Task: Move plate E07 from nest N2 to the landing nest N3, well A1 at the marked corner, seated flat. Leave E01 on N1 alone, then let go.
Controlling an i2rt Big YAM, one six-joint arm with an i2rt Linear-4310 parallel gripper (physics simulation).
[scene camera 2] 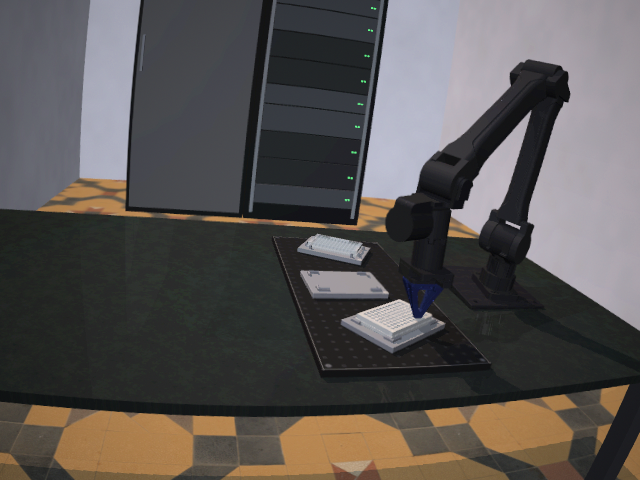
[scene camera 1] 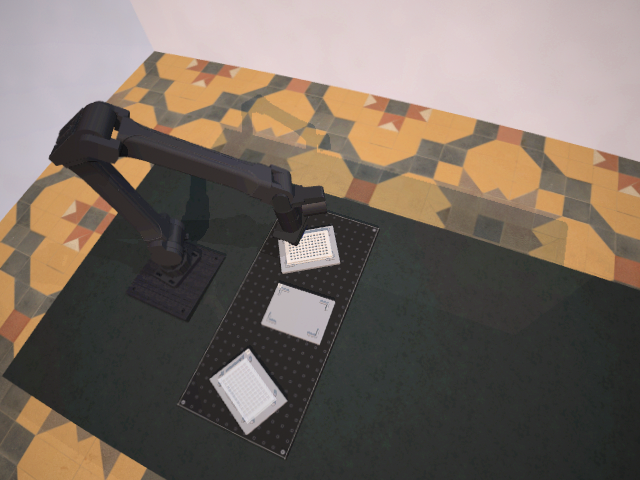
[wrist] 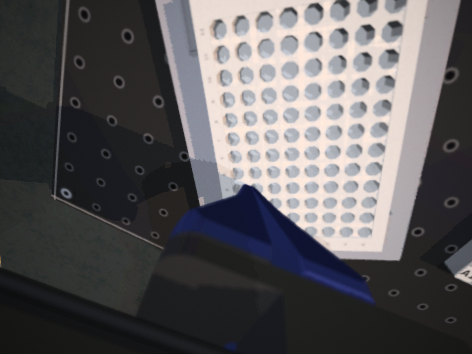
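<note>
A beige well plate (scene camera 1: pixel 312 248) (scene camera 2: pixel 392 317) (wrist: pixel 312 120), possibly E07, lies on the light grey nest (scene camera 1: pixel 283 267) (scene camera 2: pixel 367 335) (wrist: pixel 425 100) under my gripper. My gripper (scene camera 2: pixel 418 315) (wrist: pixel 244 195) is shut and holds nothing; its blue tips are at the plate's edge on the arm-base side. Contact and flat seating cannot be told. The middle nest (scene camera 1: pixel 298 313) (scene camera 2: pixel 343 284) (wrist: pixel 462 265) bears no plate and shows an A1 mark in the wrist view. A white plate (scene camera 1: pixel 247 390) (scene camera 2: pixel 334 244), possibly E01, lies on the third nest (scene camera 1: pixel 280 400) (scene camera 2: pixel 330 257). Plate and nest names are unreadable.
The three nests stand in a row on a black perforated board (scene camera 1: pixel 206 397) (scene camera 2: pixel 330 356) (wrist: pixel 120 100) on the dark green table (scene camera 1: pixel 439 361) (scene camera 2: pixel 155 310). The arm base (scene camera 1: pixel 175 284) (scene camera 2: pixel 491 294) stands beside the board. A dark cabinet (scene camera 2: pixel 191 103) and a server rack (scene camera 2: pixel 259 129) stand behind.
</note>
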